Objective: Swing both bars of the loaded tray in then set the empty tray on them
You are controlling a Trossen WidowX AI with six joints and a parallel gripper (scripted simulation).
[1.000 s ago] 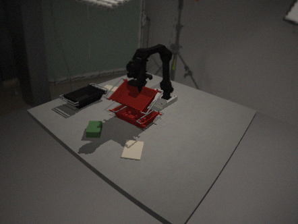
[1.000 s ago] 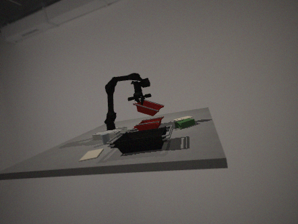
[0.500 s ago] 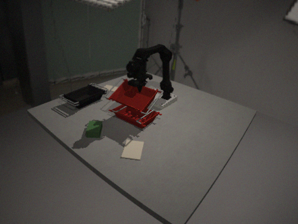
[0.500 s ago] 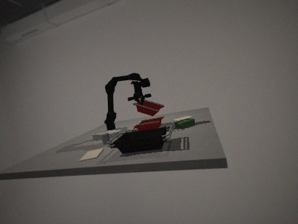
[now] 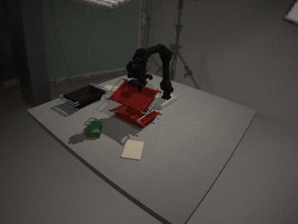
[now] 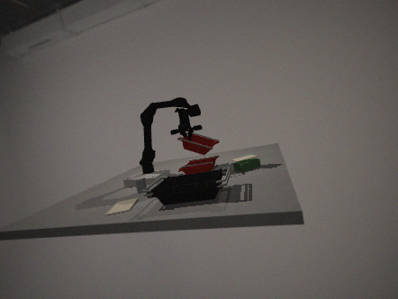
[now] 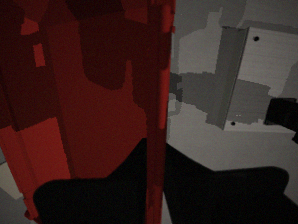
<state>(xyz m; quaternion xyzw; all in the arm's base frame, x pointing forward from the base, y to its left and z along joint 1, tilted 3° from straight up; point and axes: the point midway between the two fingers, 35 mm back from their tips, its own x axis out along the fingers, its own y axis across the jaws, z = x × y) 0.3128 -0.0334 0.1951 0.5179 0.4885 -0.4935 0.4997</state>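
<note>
Right now my gripper tip is 80 mm short of the red tray. Round my gripper tip: green block (320 mm ahead, 100 mm to the right, 160 mm below); grey cylinder (230 mm behind, 270 mm to the right, 150 mm below).
</note>
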